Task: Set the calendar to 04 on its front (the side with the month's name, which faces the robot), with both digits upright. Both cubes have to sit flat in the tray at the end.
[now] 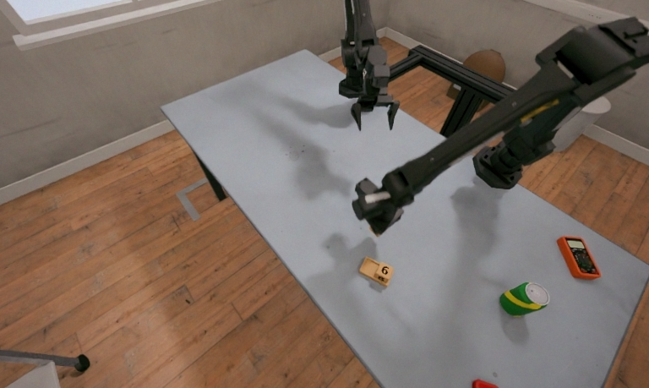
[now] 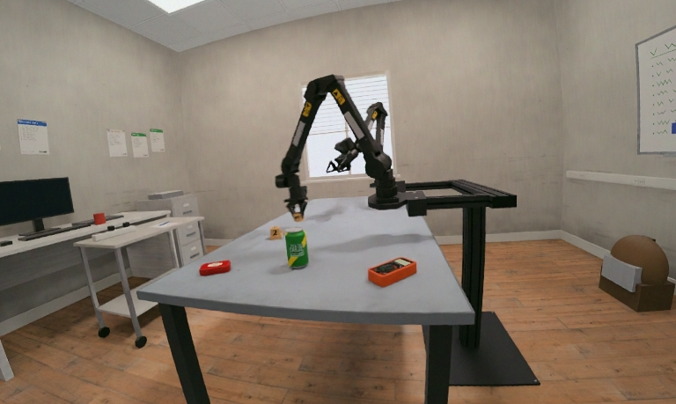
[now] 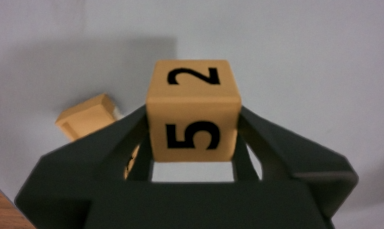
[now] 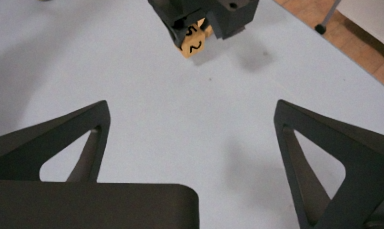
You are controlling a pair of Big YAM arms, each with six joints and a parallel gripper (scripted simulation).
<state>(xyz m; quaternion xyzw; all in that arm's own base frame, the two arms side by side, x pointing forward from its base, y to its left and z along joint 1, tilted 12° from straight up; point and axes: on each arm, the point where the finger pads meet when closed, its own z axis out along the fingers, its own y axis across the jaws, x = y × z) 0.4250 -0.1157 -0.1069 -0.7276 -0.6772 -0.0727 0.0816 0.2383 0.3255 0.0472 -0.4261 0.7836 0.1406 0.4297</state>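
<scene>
Now: left hand 90 mm short of the wooden calendar tray, 70 mm to the right of it and 60 mm above it. Also, from my left hand: orange multimeter 410 mm behind, 490 mm to the left, 60 mm below; red tin 140 mm ahead, 470 mm to the left, 60 mm below; green can 120 mm behind, 400 mm to the left, 10 mm below.
</scene>
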